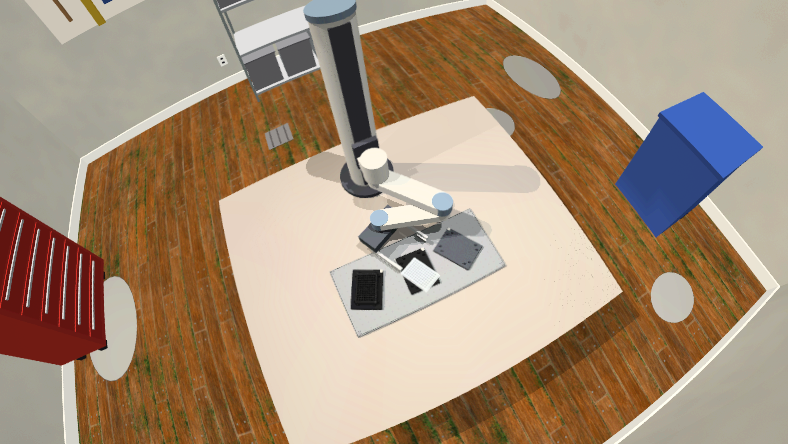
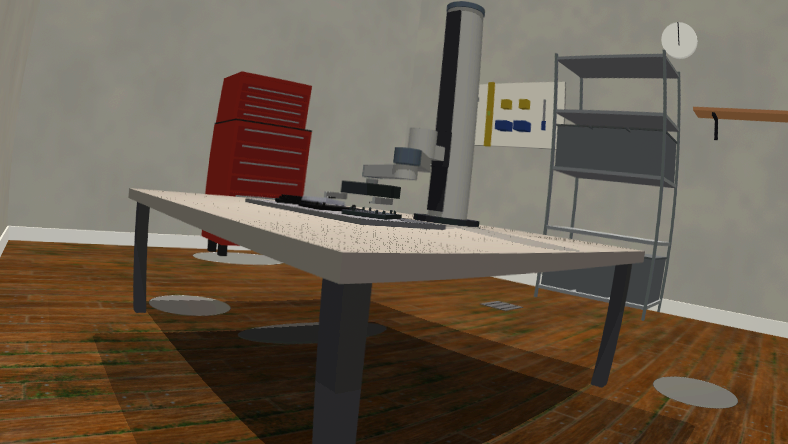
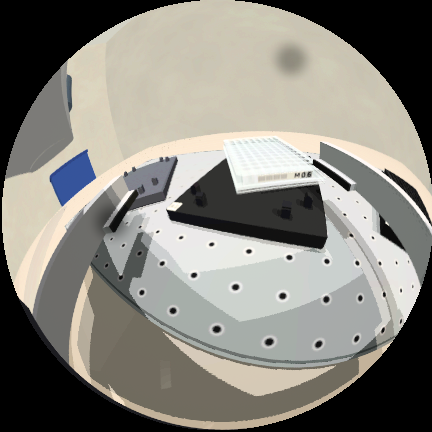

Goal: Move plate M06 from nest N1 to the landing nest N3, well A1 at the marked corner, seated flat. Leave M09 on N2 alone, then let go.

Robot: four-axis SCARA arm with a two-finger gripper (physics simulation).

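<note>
The white plate M06 (image 1: 420, 274) (image 3: 270, 160) lies on the middle black nest (image 1: 413, 286) (image 3: 250, 215), turned askew to it and overhanging its edge. Black pins stand uncovered on the nest's near part, and a pale tag marks one corner. I cannot tell whether the plate is level. The dark grey nest (image 1: 458, 248) (image 3: 165, 187) to the right carries pins and no plate. A black plate (image 1: 366, 289), apparently M09, sits on the left black nest (image 1: 354, 304). Nest numbers are not readable. My gripper (image 1: 405, 248) (image 3: 224, 159) is open and empty, behind M06 on the arm's side.
All three nests stand on a perforated grey board (image 1: 358, 325) (image 3: 282, 280) on the pale table (image 1: 441, 352) (image 2: 341, 237). The arm's column (image 1: 344, 99) (image 2: 463, 110) rises behind the board. A red cabinet (image 2: 264, 137) and a blue box (image 1: 683, 148) stand off the table.
</note>
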